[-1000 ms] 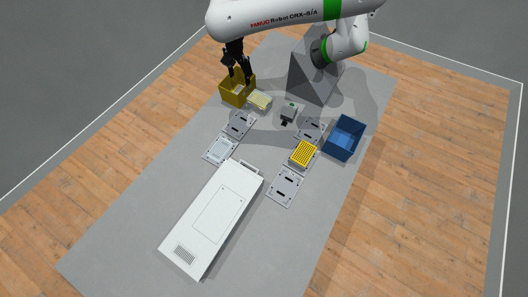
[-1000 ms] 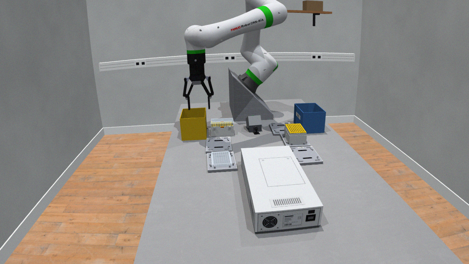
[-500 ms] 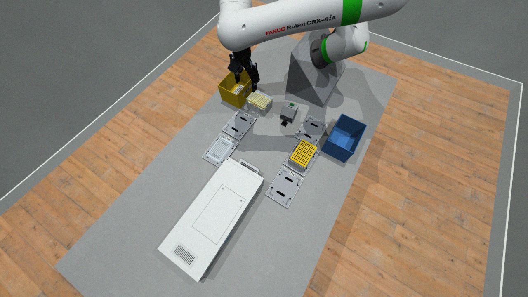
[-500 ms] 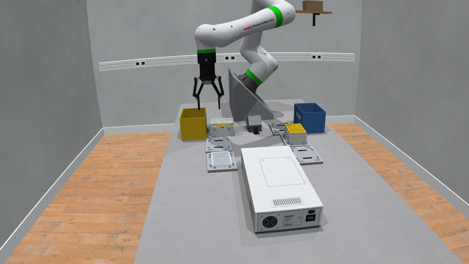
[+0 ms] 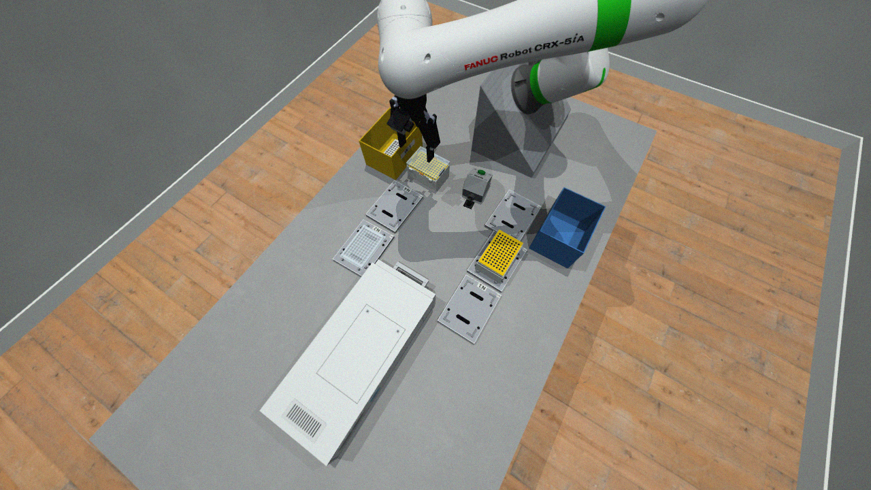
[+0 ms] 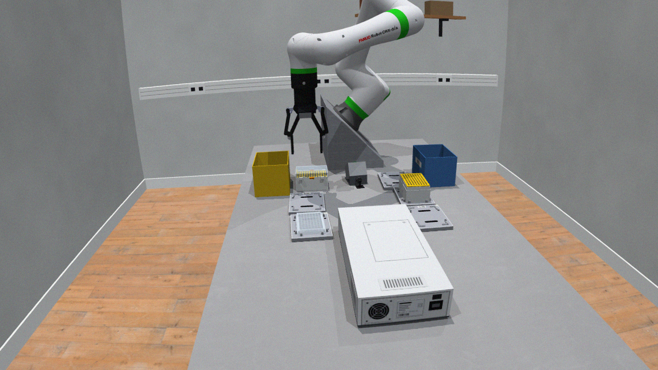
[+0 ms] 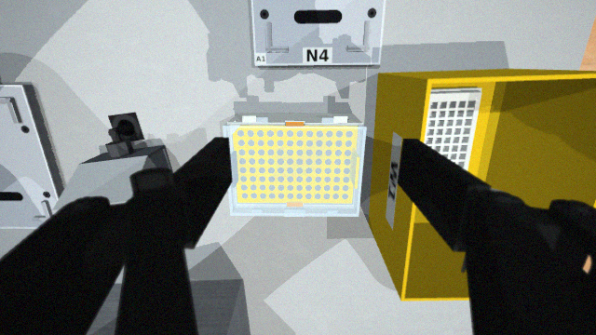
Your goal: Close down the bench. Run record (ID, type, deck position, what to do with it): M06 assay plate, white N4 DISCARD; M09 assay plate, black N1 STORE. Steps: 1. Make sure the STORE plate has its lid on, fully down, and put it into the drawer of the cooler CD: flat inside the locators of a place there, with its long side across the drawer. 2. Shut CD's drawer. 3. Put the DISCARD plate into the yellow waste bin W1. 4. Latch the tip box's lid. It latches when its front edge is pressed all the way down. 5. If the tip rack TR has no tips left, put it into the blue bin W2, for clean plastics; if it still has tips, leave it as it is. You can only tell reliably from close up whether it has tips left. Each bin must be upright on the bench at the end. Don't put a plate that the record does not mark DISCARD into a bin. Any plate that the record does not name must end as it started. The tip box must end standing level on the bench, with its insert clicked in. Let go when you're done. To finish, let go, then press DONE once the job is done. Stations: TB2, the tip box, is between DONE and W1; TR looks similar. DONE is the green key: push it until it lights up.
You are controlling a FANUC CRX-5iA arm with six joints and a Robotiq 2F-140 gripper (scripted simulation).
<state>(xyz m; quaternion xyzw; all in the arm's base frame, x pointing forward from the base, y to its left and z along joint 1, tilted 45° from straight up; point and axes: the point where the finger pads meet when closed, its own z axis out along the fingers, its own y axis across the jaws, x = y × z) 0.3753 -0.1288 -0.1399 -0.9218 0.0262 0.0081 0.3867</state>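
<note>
My gripper is now 360 mm to the right of the tip rack TR, 130 mm short of it and 120 mm above it. Also, from my hand: white assay plate (160 mm below, 130 mm to the right, 40 mm behind); then tip box lid (110 mm below, 40 mm behind, 20 mm to the left); then yellow bin W1 (140 mm to the right, 130 mm below, 50 mm behind).
</note>
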